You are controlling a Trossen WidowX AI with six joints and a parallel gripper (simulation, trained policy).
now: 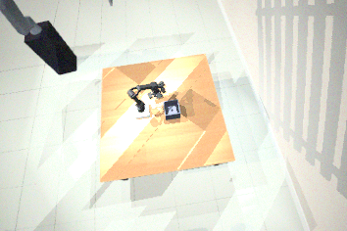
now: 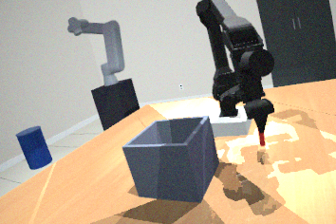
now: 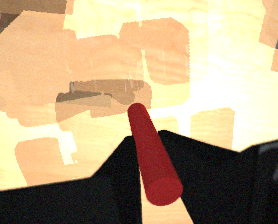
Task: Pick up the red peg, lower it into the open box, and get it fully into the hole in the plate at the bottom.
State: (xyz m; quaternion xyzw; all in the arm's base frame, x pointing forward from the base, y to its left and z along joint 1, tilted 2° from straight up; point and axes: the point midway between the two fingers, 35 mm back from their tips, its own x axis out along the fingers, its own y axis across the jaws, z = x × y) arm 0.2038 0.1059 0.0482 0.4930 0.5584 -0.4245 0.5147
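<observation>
Right now the plate is 110 mm ahead of my gripper tip, 200 mm to the right of it and 10 mm below it. From my gripper tip the other things lie so: red peg (right at my gripper tip).
</observation>
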